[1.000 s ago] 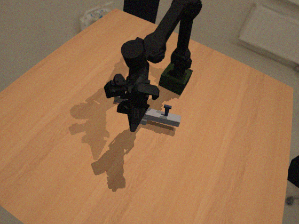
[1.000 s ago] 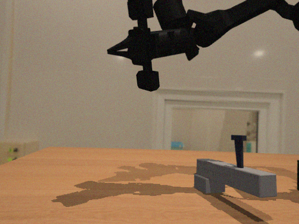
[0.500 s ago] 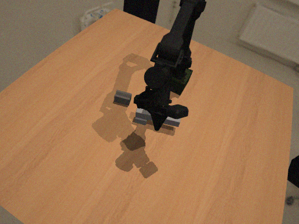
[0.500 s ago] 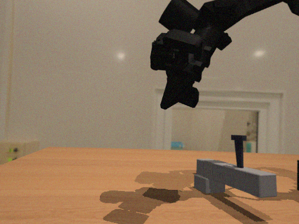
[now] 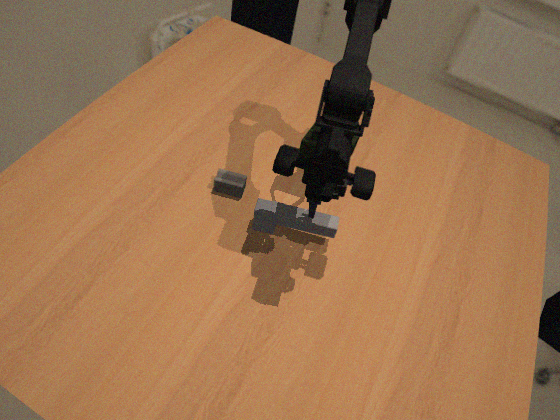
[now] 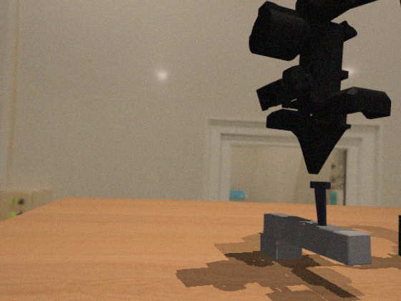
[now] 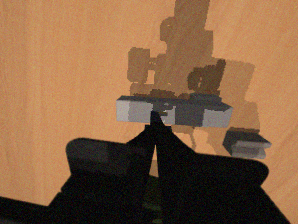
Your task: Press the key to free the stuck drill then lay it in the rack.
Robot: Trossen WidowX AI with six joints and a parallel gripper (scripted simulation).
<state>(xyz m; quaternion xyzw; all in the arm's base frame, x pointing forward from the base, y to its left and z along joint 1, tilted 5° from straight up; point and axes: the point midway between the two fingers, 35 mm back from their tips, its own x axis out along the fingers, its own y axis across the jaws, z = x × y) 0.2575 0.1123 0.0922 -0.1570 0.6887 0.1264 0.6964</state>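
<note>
My gripper tip is 10 mm past the dark key, 10 mm to the left of it and 40 mm above it. The rest, counted from my gripper tip: grey block housing 30 mm to the right, 100 mm below; then grey rack 10 mm ahead, 220 mm to the right, 130 mm below; then drill 10 mm ahead, 50 mm to the right, 90 mm below.
</note>
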